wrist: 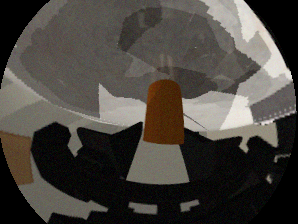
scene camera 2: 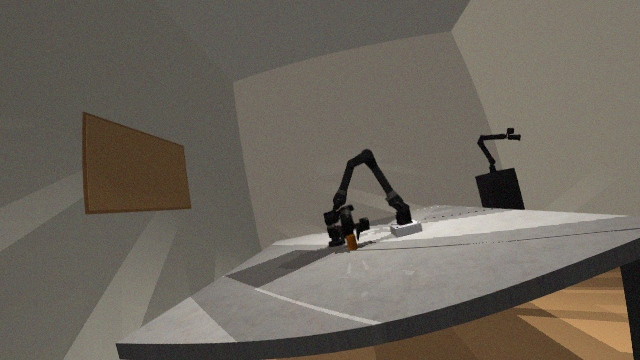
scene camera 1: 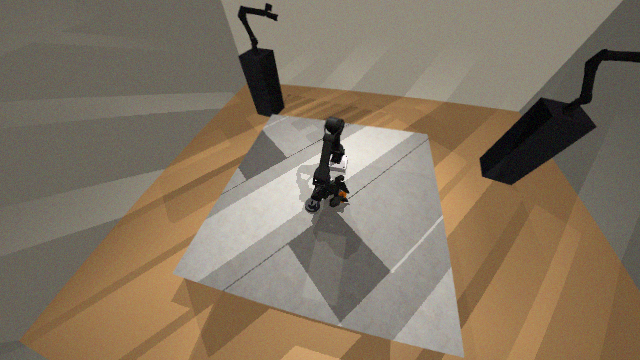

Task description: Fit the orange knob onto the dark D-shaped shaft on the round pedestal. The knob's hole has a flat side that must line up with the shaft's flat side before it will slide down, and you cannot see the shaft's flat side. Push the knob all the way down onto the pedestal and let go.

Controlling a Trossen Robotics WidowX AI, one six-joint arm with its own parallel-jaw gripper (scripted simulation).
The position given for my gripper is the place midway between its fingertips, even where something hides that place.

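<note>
Wrist view: orange knob (wrist: pixel 164 122), my gripper (wrist: pixel 159 125).
</note>
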